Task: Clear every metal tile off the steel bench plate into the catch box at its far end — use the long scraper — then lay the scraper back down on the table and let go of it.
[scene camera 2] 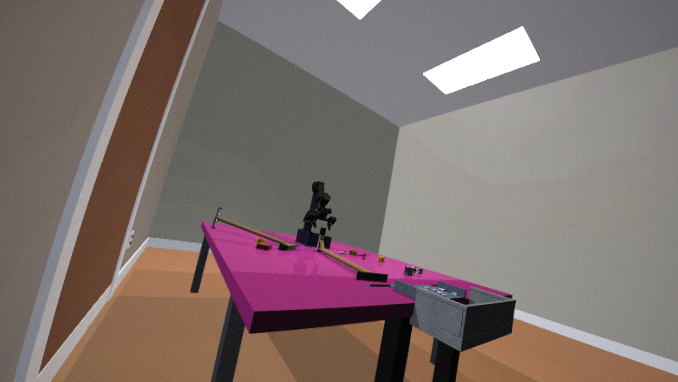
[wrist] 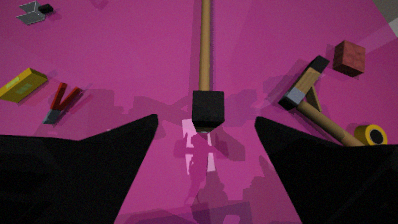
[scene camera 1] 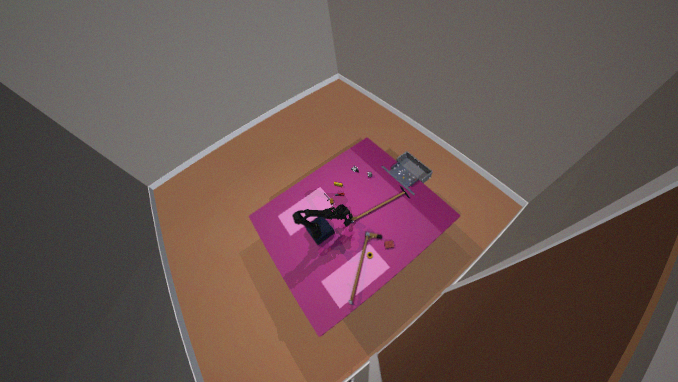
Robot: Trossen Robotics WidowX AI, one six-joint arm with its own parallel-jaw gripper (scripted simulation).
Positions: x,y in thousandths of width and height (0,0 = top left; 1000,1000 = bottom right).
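I can see a red-brown block (wrist: 878,261). I can see my gripper (wrist: 519,533) as well, which is open and holds nothing.
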